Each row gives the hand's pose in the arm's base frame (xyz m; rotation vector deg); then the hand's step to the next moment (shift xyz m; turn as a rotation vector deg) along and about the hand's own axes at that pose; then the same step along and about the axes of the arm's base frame.
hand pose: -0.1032 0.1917 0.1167 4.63 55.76 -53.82
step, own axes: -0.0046 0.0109 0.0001 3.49 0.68 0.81
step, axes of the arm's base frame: 0.0068 0.0097 -0.0002 1.78 -2.19 -2.31
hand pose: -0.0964 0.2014 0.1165 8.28 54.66 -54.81
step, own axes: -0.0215 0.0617 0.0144 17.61 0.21 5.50
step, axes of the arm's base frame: 0.0504 0.0434 0.0070 7.47 -13.67 -9.88
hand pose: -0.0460 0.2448 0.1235 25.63 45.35 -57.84
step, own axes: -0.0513 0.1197 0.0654 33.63 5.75 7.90
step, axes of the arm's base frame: 0.1145 0.0434 0.0790 17.98 -21.83 -20.66
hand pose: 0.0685 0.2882 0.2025 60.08 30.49 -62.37
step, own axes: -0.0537 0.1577 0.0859 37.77 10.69 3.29
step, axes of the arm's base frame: 0.1095 -0.0388 0.1471 24.73 -19.22 -23.89
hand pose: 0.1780 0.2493 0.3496 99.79 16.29 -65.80
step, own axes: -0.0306 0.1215 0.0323 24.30 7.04 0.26
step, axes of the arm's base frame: 0.0432 -0.0759 0.0954 17.06 -10.91 -15.16
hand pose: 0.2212 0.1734 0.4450 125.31 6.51 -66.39
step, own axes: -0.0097 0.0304 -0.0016 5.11 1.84 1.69
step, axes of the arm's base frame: 0.0062 -0.0208 0.0234 2.56 -3.53 -3.66
